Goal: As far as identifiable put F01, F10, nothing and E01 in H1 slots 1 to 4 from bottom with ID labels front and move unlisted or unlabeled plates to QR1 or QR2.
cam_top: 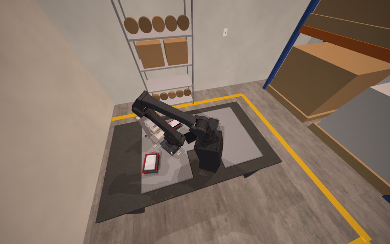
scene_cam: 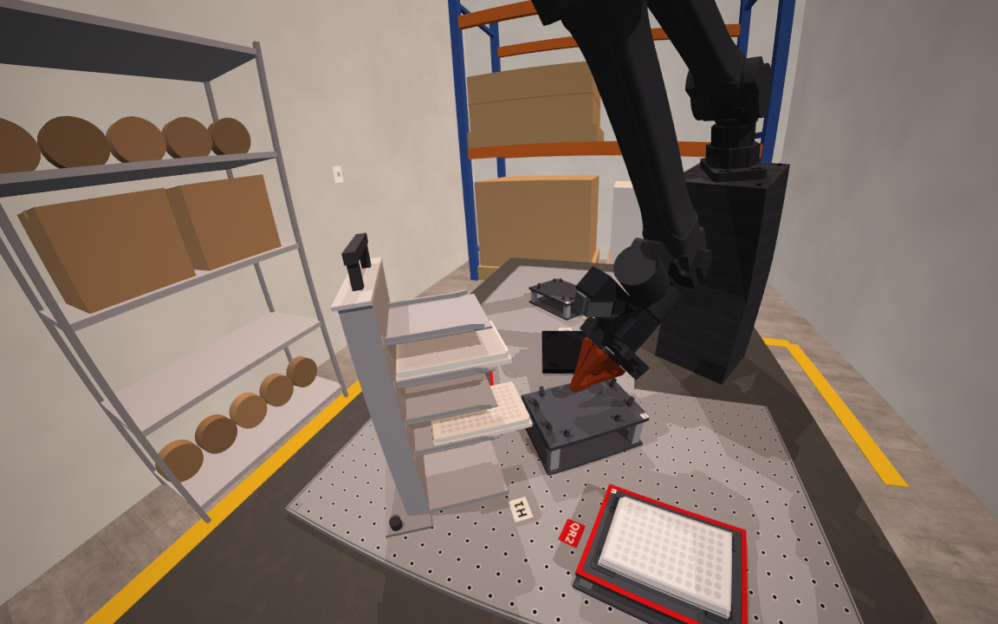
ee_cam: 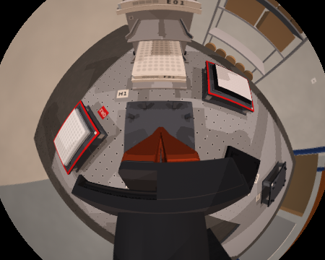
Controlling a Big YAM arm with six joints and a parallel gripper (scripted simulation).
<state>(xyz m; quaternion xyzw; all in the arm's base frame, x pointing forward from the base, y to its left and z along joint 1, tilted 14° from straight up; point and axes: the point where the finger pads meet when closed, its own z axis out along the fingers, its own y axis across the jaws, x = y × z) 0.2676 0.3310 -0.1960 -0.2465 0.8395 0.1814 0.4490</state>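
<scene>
Right now my hand is 1 cm past the dark regrip nest, 1 cm to the left of it and 5 cm above it. The rest, counted from my hand: quarantine nest QR1: 23 cm ahead, 8 cm to the right, 7 cm below; H1 deck label: 4 cm ahead, 15 cm to the left, 10 cm below; quarantine nest QR2: 13 cm behind, 19 cm to the left, 7 cm below.
</scene>
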